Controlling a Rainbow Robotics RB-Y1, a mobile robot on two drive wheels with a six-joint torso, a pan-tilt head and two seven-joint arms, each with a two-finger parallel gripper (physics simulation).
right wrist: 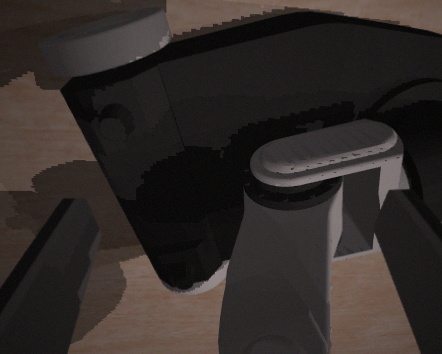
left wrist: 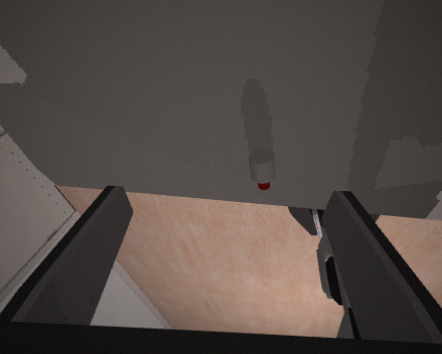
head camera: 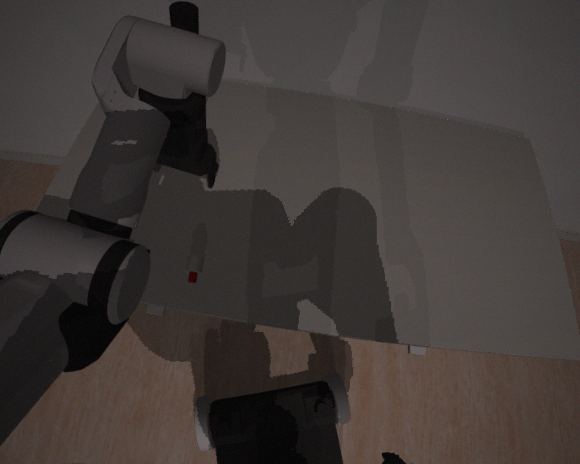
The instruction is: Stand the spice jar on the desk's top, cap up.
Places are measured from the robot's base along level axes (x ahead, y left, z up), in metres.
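Pixels of known places: left gripper, fingertip midpoint: (left wrist: pixel 225 201) (head camera: pixel 184 176); right gripper, fingertip midpoint: (right wrist: pixel 235 212); robot's base, origin of the base link: (head camera: pixel 272 407).
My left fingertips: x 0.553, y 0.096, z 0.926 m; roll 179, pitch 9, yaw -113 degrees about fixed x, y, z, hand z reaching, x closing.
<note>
For each thing: its top centre in the pictures, then the offset to it from my left fingertips. Level surfaces: height alone.
- spice jar, middle of its top: (left wrist: pixel 262 179) (head camera: pixel 192 267) dz -0.168, dx -0.129, dy +0.030 m
- red cap, middle of its top: (left wrist: pixel 263 184) (head camera: pixel 191 276) dz -0.177, dx -0.147, dy +0.034 m
- desk's top, its level: dz -0.205 m
- wooden floor, its level: dz -0.925 m
The spice jar (head camera: pixel 195 263) (left wrist: pixel 262 167), with a grey body and red cap (head camera: pixel 192 277) (left wrist: pixel 264 186), appears to lie on its side on the desk's top (head camera: pixel 470 225) (left wrist: pixel 150 100), near the front edge at the left. Its cap points toward the front edge. My left gripper (head camera: pixel 185 175) (left wrist: pixel 225 201) is open and empty above the desk, farther back than the jar. In the left wrist view the jar shows beyond the gap between the fingers, apart from them. My right gripper (right wrist: pixel 235 212) is open and empty, away from the desk; the jar does not show in the right wrist view.
The robot's dark base (head camera: pixel 275 425) (right wrist: pixel 200 125) stands on the wooden floor (head camera: pixel 450 400) (left wrist: pixel 200 260) in front of the desk. A wall (head camera: pixel 475 60) rises behind the desk. My left arm (head camera: pixel 120 165) spans the desk's left side. Shadows cover much of the desk top.
</note>
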